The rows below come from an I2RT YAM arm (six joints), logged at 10 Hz.
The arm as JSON. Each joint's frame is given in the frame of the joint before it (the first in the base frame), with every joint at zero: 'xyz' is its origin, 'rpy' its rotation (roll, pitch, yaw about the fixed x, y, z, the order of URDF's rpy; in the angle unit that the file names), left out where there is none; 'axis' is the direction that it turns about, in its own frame. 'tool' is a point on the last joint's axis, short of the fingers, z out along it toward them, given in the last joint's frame.
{
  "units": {
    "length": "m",
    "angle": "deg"
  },
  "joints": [
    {
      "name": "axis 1",
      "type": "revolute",
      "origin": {
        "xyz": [
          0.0,
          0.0,
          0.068
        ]
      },
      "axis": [
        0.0,
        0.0,
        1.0
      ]
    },
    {
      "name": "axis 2",
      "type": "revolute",
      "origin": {
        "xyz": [
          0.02,
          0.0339,
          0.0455
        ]
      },
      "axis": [
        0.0,
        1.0,
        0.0
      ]
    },
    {
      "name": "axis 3",
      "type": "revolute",
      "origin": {
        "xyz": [
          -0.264,
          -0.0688,
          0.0
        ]
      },
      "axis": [
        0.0,
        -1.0,
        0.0
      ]
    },
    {
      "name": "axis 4",
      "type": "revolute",
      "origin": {
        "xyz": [
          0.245,
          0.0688,
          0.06
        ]
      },
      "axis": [
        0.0,
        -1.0,
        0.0
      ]
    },
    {
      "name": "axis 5",
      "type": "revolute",
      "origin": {
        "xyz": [
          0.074,
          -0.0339,
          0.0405
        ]
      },
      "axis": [
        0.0,
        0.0,
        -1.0
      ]
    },
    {
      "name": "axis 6",
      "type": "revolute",
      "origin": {
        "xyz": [
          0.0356,
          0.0,
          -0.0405
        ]
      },
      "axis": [
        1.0,
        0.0,
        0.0
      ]
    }
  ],
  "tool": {
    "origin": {
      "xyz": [
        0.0,
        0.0,
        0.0
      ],
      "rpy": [
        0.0,
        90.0,
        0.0
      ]
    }
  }
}
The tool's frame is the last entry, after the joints.
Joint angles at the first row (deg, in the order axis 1, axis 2, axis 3, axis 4, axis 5, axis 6):
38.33 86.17 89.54 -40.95 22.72 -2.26
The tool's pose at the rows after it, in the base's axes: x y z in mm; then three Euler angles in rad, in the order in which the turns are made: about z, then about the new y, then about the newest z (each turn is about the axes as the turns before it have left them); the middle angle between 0 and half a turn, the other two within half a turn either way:
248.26 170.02 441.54 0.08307 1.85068 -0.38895
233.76 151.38 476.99 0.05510 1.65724 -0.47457
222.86 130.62 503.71 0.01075 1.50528 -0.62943
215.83 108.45 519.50 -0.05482 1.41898 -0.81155
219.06 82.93 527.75 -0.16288 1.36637 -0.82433
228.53 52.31 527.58 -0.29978 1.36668 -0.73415
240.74 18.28 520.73 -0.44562 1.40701 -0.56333
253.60 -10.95 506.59 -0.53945 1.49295 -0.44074
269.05 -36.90 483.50 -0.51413 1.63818 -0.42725
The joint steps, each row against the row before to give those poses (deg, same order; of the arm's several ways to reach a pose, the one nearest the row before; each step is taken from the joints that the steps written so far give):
-0.35 -6.82 0.02 11.78 9.05 -9.77
-0.99 -4.20 0.00 8.81 1.92 -11.85
-2.18 -3.08 0.00 7.41 0.42 -14.73
-3.39 -2.29 0.00 3.69 0.00 -13.84
-5.79 -0.87 0.00 2.80 0.02 -2.86
-7.85 0.02 -0.02 0.02 0.00 5.18
-8.70 0.85 -0.05 -1.92 -0.04 11.43
-7.21 1.55 0.00 -4.50 -1.42 10.58
-6.54 2.34 0.00 -7.22 -7.94 5.42

